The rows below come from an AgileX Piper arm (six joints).
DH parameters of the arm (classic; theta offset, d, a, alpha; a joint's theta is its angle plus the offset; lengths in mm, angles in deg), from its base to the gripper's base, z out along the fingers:
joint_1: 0 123 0 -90
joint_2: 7.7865 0 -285 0
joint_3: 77.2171 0 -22 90
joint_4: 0 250.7 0 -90
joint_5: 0 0 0 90
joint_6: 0 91 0 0
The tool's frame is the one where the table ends.
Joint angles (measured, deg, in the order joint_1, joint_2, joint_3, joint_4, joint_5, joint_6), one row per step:
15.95 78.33 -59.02 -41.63 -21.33 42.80
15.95 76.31 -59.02 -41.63 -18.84 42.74
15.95 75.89 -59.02 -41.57 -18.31 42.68
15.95 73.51 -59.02 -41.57 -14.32 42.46
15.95 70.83 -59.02 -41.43 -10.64 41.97
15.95 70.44 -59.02 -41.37 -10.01 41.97
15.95 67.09 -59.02 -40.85 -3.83 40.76
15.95 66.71 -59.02 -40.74 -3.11 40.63
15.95 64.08 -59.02 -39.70 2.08 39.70
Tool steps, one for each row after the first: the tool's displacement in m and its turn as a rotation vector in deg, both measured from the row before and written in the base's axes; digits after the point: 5 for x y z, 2 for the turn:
-0.00717 -0.00461 0.00803 -0.37 -0.29 -1.61
-0.00151 -0.00101 0.00164 -0.06 -0.06 -0.36
-0.00842 -0.00660 0.00776 -0.83 0.35 -2.61
-0.01042 -0.00695 0.00926 -0.67 -0.18 -2.44
-0.00152 -0.00112 0.00119 -0.01 0.08 -0.42
-0.01335 -0.01055 0.00879 -1.32 0.88 -4.10
-0.00158 -0.00123 0.00091 -0.09 0.14 -0.47
-0.01128 -0.00877 0.00563 -0.34 1.28 -3.36

